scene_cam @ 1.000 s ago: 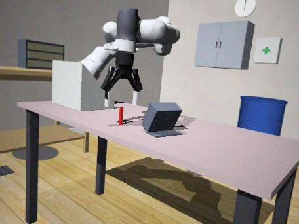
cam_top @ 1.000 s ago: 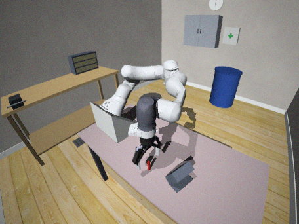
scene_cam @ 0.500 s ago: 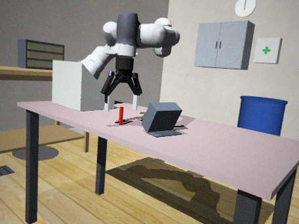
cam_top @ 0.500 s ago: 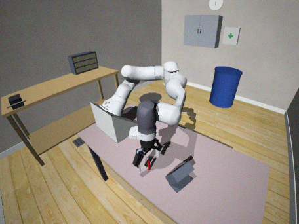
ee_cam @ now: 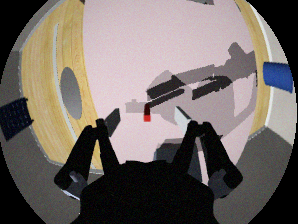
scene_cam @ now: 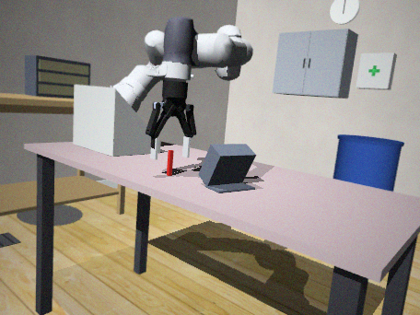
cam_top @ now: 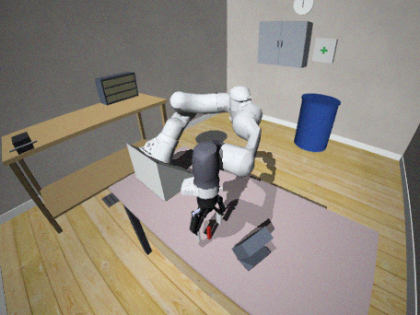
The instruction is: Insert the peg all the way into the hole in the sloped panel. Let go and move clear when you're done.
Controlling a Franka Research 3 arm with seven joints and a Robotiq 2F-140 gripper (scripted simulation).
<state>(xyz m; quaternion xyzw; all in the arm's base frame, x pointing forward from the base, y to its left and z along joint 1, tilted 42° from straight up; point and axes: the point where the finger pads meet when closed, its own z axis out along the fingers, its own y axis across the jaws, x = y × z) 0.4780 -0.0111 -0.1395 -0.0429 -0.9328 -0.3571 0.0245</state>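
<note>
The red peg lies 40 mm below my hand.
</note>
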